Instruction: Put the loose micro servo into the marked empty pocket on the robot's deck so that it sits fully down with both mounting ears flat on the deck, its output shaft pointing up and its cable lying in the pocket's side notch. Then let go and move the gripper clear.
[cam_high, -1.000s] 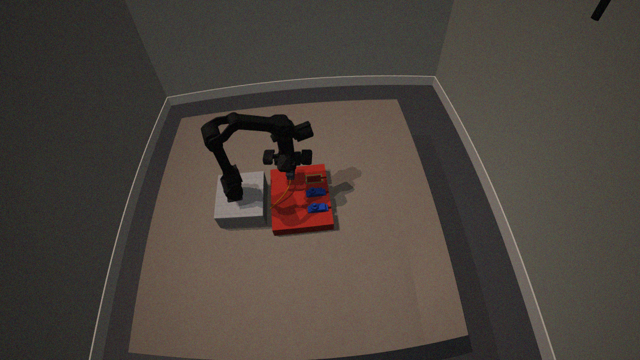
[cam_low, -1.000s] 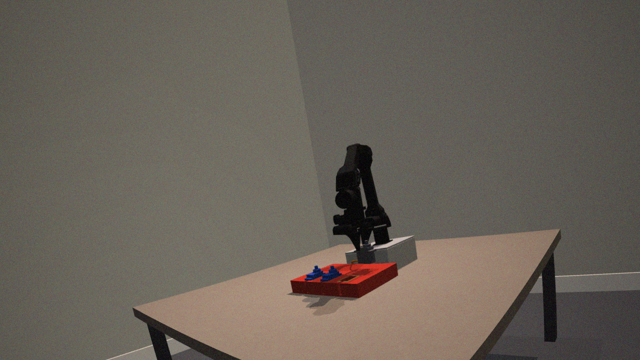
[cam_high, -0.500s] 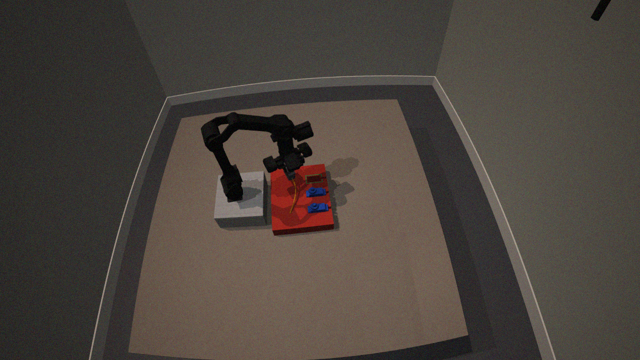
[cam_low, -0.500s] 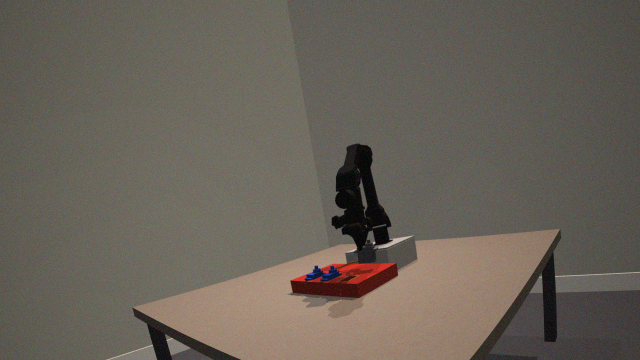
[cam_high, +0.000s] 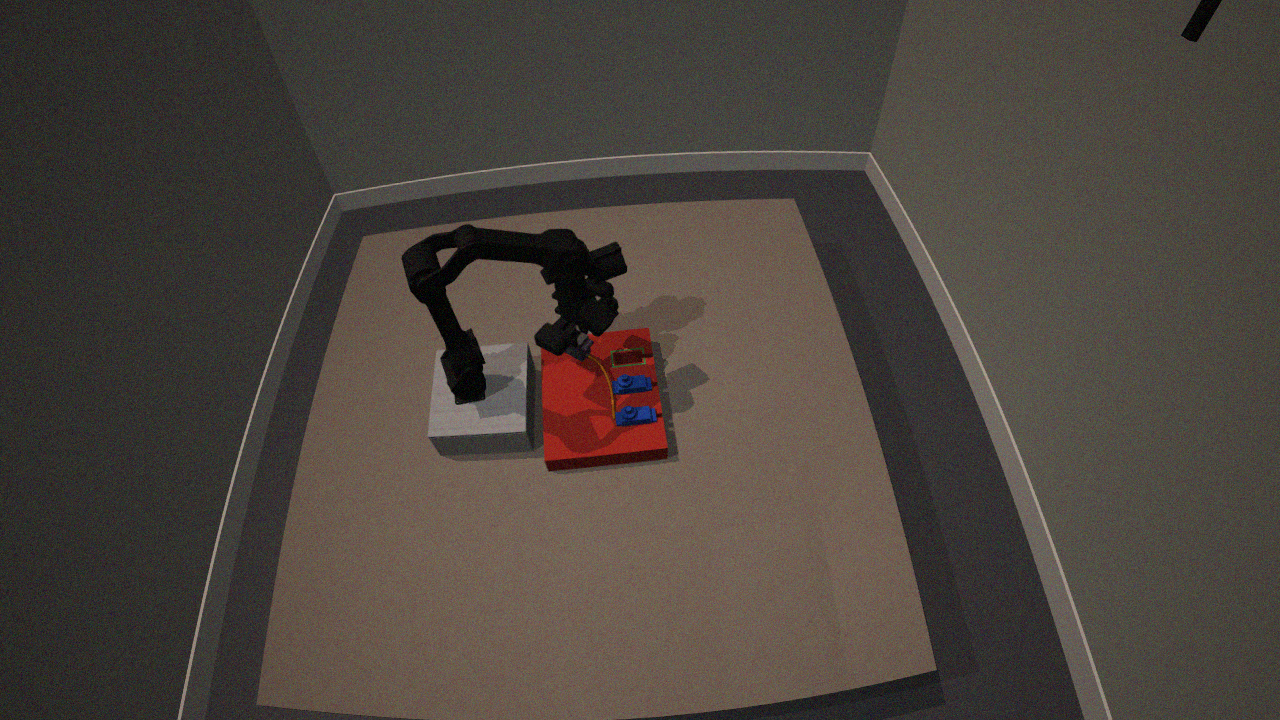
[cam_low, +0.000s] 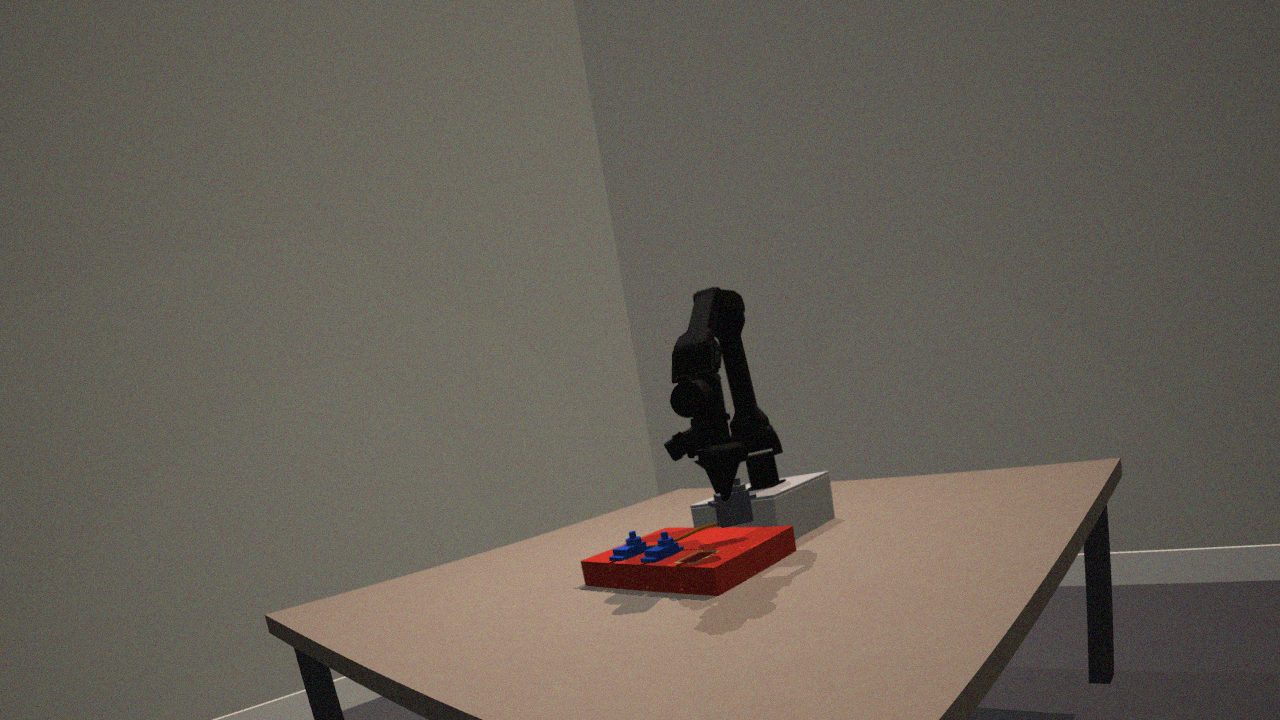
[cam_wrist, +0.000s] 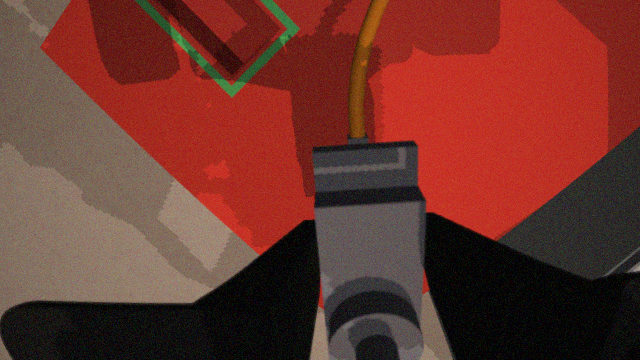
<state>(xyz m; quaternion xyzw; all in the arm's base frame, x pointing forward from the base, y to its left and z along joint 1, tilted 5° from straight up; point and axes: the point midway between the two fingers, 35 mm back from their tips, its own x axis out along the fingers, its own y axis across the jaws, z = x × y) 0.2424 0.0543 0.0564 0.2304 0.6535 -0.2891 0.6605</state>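
Right now my gripper tip is 20 mm past the red deck, 70 mm to the left of it and 100 mm above it.
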